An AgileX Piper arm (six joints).
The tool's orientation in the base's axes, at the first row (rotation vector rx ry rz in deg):
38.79 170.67 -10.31
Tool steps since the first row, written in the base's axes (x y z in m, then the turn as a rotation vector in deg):
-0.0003 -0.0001 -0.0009 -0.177 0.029 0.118
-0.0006 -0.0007 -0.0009 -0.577 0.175 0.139
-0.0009 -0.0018 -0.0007 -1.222 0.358 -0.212
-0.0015 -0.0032 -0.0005 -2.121 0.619 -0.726
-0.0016 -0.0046 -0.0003 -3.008 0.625 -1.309
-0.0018 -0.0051 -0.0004 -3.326 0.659 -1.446
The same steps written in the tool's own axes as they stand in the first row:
0.0003 -0.0001 0.0009 0.159 -0.062 -0.130
0.0003 -0.0008 0.0010 0.578 -0.108 -0.192
0.0001 -0.0019 0.0009 1.273 -0.190 0.097
0.0000 -0.0035 0.0008 2.246 -0.298 0.524
-0.0005 -0.0048 0.0008 3.108 -0.622 1.052
-0.0005 -0.0053 0.0010 3.422 -0.717 1.167

